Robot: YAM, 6 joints.
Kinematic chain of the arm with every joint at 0, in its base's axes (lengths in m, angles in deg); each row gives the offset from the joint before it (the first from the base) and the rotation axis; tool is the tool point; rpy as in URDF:
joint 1: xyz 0 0 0.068 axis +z
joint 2: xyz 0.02 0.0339 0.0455 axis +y
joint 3: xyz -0.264 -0.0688 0 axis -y
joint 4: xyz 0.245 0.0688 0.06 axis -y
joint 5: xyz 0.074 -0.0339 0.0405 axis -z
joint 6: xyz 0.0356 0 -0.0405 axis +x
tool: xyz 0 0 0 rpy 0 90 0
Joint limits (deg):
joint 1: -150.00..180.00
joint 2: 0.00..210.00
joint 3: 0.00..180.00
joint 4: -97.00..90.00
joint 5: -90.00..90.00
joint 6: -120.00..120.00
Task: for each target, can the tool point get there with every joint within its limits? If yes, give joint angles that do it. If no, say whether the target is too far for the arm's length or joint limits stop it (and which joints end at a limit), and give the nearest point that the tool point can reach.
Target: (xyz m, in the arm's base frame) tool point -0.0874 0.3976 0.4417
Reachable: yes | joints -82.33 20.66 149.77 -54.26 70.64 5.68
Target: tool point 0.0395 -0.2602 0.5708
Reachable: yes | joints -74.26 84.30 98.52 45.43 66.12 80.97
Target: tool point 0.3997 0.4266 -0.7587
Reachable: no: too far | nearest point 0.2722 0.2906 -0.3480 | short by 0.451 m
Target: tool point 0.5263 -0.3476 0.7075
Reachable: no: too far | nearest point 0.3910 -0.2583 0.5498 | short by 0.226 m
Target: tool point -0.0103 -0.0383 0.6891
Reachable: yes | joints 115.16 62.61 131.24 -1.14 -45.97 -96.16
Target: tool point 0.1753 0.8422 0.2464
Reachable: no: too far | nearest point 0.1300 0.6248 0.2113 | short by 0.225 m
